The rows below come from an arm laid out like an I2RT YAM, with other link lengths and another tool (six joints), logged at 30 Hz.
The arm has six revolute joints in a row. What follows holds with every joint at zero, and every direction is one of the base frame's. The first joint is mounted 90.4 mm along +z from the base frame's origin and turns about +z. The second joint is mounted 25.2 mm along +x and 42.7 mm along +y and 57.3 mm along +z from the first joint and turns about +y. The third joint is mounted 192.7 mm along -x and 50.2 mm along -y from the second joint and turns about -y. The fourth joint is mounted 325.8 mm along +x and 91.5 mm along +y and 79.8 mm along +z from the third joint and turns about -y. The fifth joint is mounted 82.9 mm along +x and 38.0 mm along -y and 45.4 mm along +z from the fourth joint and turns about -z. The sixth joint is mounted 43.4 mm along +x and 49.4 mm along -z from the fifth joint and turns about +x. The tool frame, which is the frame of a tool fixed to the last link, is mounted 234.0 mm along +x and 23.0 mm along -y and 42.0 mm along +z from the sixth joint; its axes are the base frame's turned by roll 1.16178, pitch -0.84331 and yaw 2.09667 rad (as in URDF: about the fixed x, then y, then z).
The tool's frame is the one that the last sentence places.
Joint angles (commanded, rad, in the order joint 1, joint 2, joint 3, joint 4, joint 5, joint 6), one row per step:
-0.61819 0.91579 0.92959 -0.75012 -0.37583 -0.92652
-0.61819 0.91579 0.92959 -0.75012 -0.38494 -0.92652
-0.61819 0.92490 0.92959 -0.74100 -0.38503 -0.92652
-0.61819 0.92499 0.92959 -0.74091 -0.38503 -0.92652
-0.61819 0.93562 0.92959 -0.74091 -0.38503 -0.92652
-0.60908 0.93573 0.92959 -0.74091 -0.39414 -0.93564
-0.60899 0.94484 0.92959 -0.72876 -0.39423 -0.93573
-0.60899 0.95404 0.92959 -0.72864 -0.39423 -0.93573
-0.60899 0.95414 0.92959 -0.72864 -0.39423 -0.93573
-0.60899 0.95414 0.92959 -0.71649 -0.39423 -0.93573
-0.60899 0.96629 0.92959 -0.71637 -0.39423 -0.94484
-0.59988 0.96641 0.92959 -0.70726 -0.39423 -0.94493
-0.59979 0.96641 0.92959 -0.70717 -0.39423 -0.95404
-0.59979 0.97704 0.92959 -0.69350 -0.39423 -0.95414
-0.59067 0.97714 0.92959 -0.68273 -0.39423 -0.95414
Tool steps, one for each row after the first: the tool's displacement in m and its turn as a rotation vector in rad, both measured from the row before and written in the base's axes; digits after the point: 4 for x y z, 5 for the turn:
0.0007 0.0023 0.0007 0.00499 -0.00355 0.00675
0.0018 -0.0012 -0.0019 0.00004 -0.00004 0.00007
0.0000 0.0000 0.0000 0.00000 0.00000 0.00000
0.0003 -0.0002 -0.0051 0.00616 0.00866 0.00000
0.0021 0.0074 0.0007 -0.00193 -0.00274 0.02153
0.0022 -0.0015 -0.0011 -0.00176 -0.00252 0.00021
0.0003 -0.0002 -0.0044 0.00519 0.00745 0.00000
0.0000 0.0000 0.0000 0.00006 0.00008 0.00000
0.0020 -0.0014 0.0033 -0.00695 -0.00997 0.00000
0.0003 0.0002 -0.0059 -0.00018 0.01053 0.00572
0.0028 0.0037 0.0024 -0.00518 -0.00739 0.00917
0.0000 0.0005 0.0000 -0.00713 0.00053 0.00579
0.0025 -0.0017 -0.0015 -0.00179 -0.00250 0.00006
0.0031 0.0036 0.0029 -0.00598 -0.00883 0.00912

